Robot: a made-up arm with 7 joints. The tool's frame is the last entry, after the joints.
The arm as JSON. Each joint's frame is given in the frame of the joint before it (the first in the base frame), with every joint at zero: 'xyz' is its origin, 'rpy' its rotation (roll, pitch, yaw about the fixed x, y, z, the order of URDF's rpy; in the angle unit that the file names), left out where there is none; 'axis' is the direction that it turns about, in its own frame. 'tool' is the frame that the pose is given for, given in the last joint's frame.
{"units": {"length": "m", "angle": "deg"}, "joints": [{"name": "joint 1", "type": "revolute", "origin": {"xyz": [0.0, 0.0, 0.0], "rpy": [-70.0, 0.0, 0.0]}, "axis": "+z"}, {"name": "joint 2", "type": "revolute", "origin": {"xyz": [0.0, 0.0, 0.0], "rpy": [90.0, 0.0, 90.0]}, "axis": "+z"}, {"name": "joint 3", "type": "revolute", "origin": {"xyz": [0.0, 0.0, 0.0], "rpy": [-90.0, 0.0, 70.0]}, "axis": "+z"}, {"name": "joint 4", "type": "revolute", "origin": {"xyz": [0.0, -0.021, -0.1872], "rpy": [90.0, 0.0, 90.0]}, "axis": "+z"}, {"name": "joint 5", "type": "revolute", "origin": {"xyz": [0.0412, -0.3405, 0.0], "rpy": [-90.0, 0.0, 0.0]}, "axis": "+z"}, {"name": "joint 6", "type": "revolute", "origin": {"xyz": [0.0, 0.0, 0.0], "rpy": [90.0, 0.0, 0.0]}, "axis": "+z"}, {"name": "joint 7", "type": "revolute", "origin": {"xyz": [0.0, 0.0, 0.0], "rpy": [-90.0, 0.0, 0.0]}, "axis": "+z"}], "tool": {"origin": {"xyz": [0.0, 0.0, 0.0], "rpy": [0.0, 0.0, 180.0]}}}
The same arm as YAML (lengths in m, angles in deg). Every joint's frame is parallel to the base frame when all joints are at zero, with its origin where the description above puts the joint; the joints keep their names.
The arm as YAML. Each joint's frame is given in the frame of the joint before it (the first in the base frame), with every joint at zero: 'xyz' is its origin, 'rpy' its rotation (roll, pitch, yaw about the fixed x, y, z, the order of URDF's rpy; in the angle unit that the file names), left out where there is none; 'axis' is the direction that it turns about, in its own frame. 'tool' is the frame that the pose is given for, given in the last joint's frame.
units:
  length: m
  angle: deg
joints:
  - name: joint 1
    type: revolute
    origin:
      xyz: [0.0, 0.0, 0.0]
    axis: [0.0, 0.9397, 0.342]
  - name: joint 2
    type: revolute
    origin:
      xyz: [0.0, 0.0, 0.0]
    axis: "+x"
  - name: joint 3
    type: revolute
    origin:
      xyz: [0.0, 0.0, 0.0]
    axis: "+z"
  - name: joint 4
    type: revolute
    origin:
      xyz: [0.021, 0.0, -0.1872]
    axis: "+y"
  - name: joint 5
    type: revolute
    origin:
      xyz: [-0.0412, 0.0, -0.3405]
    axis: "+z"
  - name: joint 6
    type: revolute
    origin:
      xyz: [0.0, 0.0, 0.0]
    axis: "+y"
  - name: joint 7
    type: revolute
    origin:
      xyz: [0.0, 0.0, 0.0]
    axis: "+z"
tool:
  origin:
    xyz: [0.0, 0.0, 0.0]

